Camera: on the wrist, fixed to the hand. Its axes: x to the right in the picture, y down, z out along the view.
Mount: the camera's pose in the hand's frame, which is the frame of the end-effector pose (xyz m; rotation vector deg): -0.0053 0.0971 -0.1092 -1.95 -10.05 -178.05
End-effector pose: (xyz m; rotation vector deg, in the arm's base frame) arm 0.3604 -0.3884 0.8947 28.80 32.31 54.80
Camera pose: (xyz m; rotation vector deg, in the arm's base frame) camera 0.2280 -0.3296 0.8749 -34.23 26.36 -115.08
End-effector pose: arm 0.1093 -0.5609 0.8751 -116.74 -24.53 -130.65
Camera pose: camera 0.0261 -0.6811 0.8763 -10.88 81.83 0.23
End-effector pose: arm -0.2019 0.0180 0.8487 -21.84 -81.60 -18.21
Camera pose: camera -0.0629 0.0573 0.8257 -101.93 36.03 118.24
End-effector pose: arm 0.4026 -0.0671 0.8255 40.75 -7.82 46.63
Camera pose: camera 0.3139 0.0441 0.7915 11.91 41.23 -125.87
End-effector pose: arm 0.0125 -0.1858 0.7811 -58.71 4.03 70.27
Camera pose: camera -0.0164 -0.2660 0.6623 -2.00 -68.11 -89.48
